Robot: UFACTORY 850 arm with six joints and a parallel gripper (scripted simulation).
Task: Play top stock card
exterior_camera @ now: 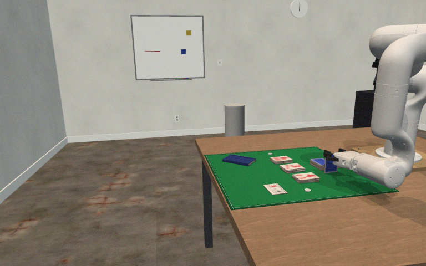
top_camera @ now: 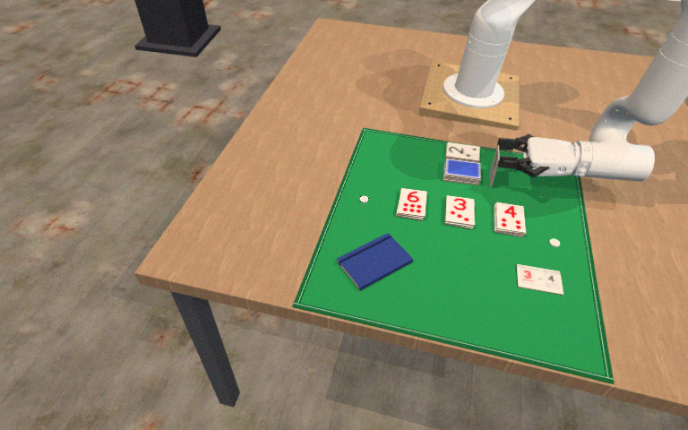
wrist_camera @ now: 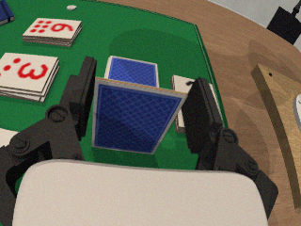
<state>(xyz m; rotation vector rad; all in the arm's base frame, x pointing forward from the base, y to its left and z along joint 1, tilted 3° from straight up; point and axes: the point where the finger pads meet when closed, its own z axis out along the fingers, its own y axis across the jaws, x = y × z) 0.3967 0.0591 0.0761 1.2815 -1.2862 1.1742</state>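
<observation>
Right now the black 5 card is 10 mm to the right of my hand and 50 mm below it. Also, from my hand: green card cloth: 180 mm ahead, 100 mm to the right, 100 mm below; then small reference card: 310 mm ahead, 80 mm to the left, 90 mm below; then black 2: 90 mm behind, 90 mm to the right, 80 mm below.
</observation>
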